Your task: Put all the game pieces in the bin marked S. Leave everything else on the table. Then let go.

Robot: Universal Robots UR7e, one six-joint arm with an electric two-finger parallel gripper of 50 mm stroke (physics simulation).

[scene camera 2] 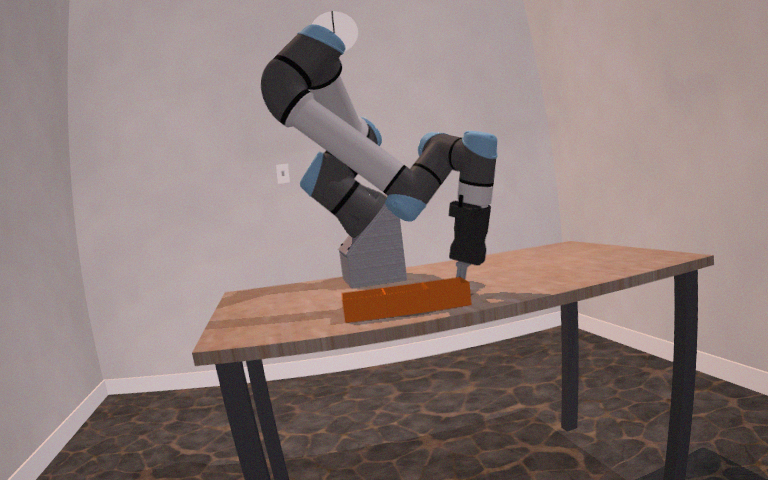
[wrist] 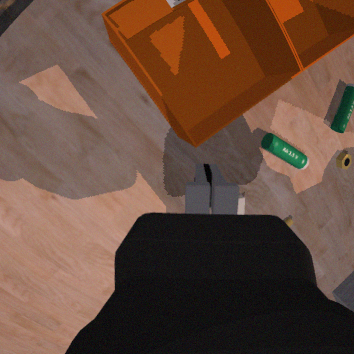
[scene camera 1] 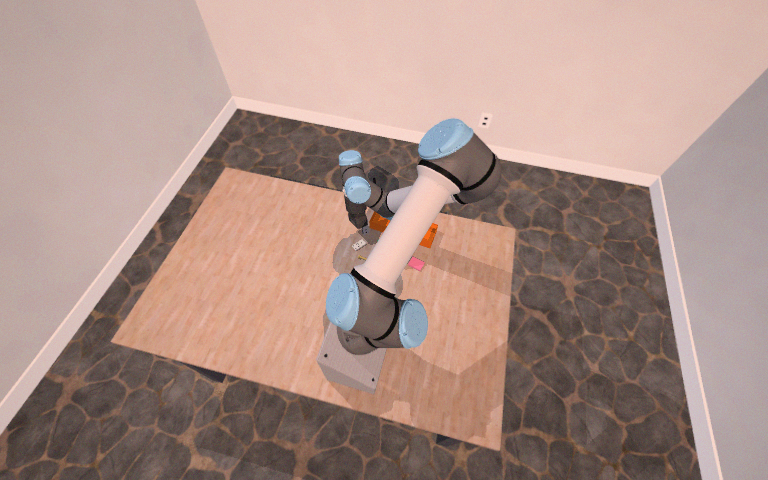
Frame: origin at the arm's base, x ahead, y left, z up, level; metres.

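Seen in the pictures: gripper, fingertip midpoint: [wrist: 205, 177] [scene camera 1: 365, 233]; arm's base at its link origin: [scene camera 2: 369, 217].
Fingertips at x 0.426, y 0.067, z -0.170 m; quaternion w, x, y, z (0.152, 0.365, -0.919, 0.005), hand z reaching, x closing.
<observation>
Offsets run from my fingertips to a thing's top centre.
A white domino with black pips @(0.053 m back, 0.015 m left, 0.004 m down) [scene camera 1: 359, 244] lies on the table beside the gripper. In the wrist view a thin strip of the domino [wrist: 241, 205] shows right of the fingers; the rest is hidden behind the gripper. My gripper [scene camera 1: 364, 228] [scene camera 2: 461, 277] [wrist: 205, 177] is shut with nothing between its fingers, low over the table, just outside the near corner of the orange bin. The orange divided bin @(0.050 m ahead, 0.141 m right, 0.035 m up) [scene camera 1: 428, 236] [scene camera 2: 404, 303] [wrist: 190, 132] stands on the table. A label is cut off at the top of the wrist view, and its letter cannot be read. No S mark shows.
Two green batteries @(0.044 m back, 0.065 m right, 0.003 m up) [wrist: 285, 151] @(0.065 m back, 0.147 m right, 0.003 m up) [wrist: 343, 110] and a brass nut @(0.114 m back, 0.117 m right, 0.002 m down) [wrist: 343, 160] lie right of the gripper. A brass-coloured piece @(0.107 m back, 0.011 m right, 0.003 m up) [scene camera 1: 361, 257] [wrist: 289, 221] lies near the domino. A pink block @(0.095 m back, 0.211 m right, 0.001 m down) [scene camera 1: 416, 263] lies near the bin. The arm hides part of the bin in scene camera 1.
</observation>
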